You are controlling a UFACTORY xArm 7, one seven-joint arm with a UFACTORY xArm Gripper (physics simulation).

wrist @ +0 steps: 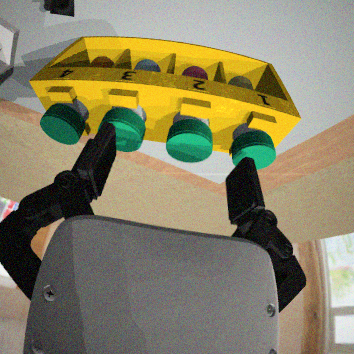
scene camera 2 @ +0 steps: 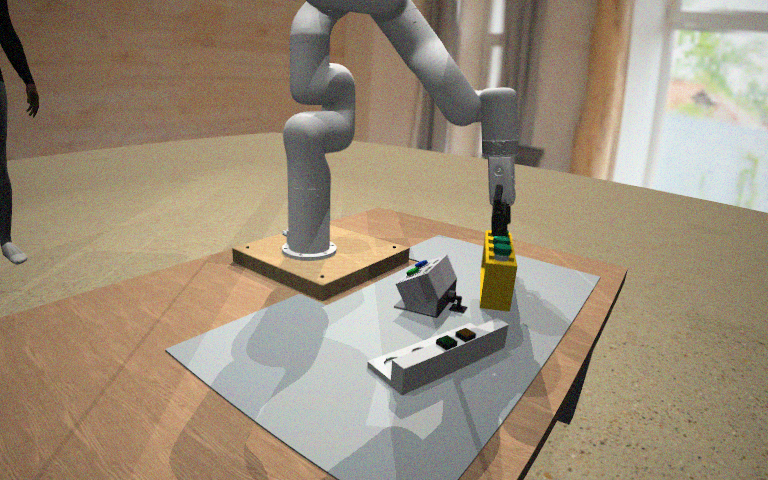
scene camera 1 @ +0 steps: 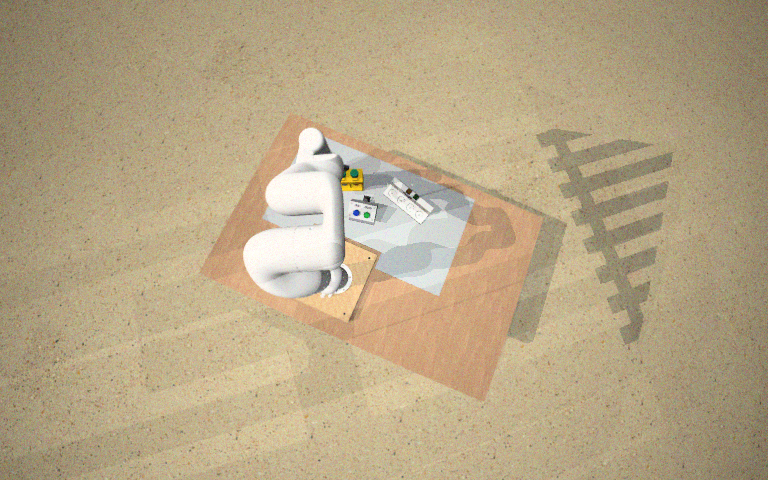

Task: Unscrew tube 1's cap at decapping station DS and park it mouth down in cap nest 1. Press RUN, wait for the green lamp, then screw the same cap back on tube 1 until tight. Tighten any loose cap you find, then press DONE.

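Frame: origin at the arm's base, x left, y up, z ahead, level; centimetres.
Where they show: gripper, fingertip midpoint: (wrist: 177,152) (scene camera 2: 501,229); arm's base at its link origin: (scene camera 2: 309,250).
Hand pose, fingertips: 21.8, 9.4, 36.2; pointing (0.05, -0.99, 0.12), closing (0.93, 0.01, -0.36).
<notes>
Each offset is from my fingertips to the top centre of the thing, as dx, dy, dz. "pt": to the spot under its first point.
The yellow tube rack @(-1.7, -2.4, +0.8) (scene camera 1: 353,185) (scene camera 2: 497,288) (wrist: 157,112) holds several upright tubes with green caps, numbered 4 to 1 from left to right in the wrist view. The tube 1 cap @(+5.2, -0.6, -2.9) (wrist: 253,151), tube 2 cap @(+0.6, -0.4, -0.4) (wrist: 189,141), tube 3 cap @(-3.9, -0.6, +2.1) (wrist: 127,131) and tube 4 cap @(-8.5, -0.6, +4.6) (wrist: 63,124) all sit on their tubes. My gripper (scene camera 2: 500,230) (wrist: 177,152) is open and empty above the rack; its fingertips overlap caps 3 and 1 in the wrist view, with cap 2 between. The white nest strip @(pt -36.4, -10.3, +11.1) (scene camera 2: 447,362) has round nests; its green lamp @(-35.4, -7.4, +10.0) (scene camera 1: 416,196) (scene camera 2: 446,341) looks dark.
A grey button box @(-17.7, -4.3, -6.0) (scene camera 2: 438,283) carries a blue button @(-16.2, -5.2, -8.8) (scene camera 1: 356,212) (scene camera 2: 420,263) and a green button @(-20.5, -5.2, -7.6) (scene camera 1: 367,215) (scene camera 2: 412,271). A small black fixture @(pt -16.9, -9.7, -0.4) (scene camera 1: 367,199) (scene camera 2: 457,305) stands behind it. A dark brown lamp @(-31.5, -7.4, +10.8) (scene camera 1: 408,191) (scene camera 2: 465,333) is beside the green one.
</notes>
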